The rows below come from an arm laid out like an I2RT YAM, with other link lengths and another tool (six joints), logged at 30 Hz.
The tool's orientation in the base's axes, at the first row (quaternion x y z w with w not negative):
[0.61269 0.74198 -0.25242 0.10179]
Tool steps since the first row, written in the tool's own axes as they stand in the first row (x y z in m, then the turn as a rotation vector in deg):
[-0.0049 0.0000 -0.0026 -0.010 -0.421 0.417]
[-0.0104 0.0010 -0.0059 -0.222 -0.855 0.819]
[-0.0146 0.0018 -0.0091 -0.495 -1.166 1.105]
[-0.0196 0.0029 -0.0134 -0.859 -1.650 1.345]
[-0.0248 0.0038 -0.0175 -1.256 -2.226 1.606]
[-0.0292 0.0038 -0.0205 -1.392 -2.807 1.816]
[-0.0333 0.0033 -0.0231 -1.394 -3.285 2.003]
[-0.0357 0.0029 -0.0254 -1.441 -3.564 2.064]
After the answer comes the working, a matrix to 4 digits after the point.
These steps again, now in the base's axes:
[0.0015 -0.0029 0.0045 -0.468 -0.268 -0.245]
[0.0043 -0.0059 0.0096 -0.900 -0.704 -0.382]
[0.0065 -0.0078 0.0140 -1.182 -1.118 -0.422]
[0.0094 -0.0098 0.0197 -1.602 -1.609 -0.338]
[0.0121 -0.0121 0.0254 -2.105 -2.150 -0.234]
[0.0136 -0.0143 0.0300 -2.666 -2.443 -0.205]
[0.0144 -0.0166 0.0342 -3.154 -2.596 -0.244]
[0.0150 -0.0176 0.0373 -3.421 -2.701 -0.204]

The tool's axes in the first row as the columns of a matrix, in the base's axes (rounded; the answer above uses it unrounded):
[-0.2285 0.9606 -0.1583]
[0.8578 0.1218 -0.4993]
[-0.4604 -0.2498 -0.8518]

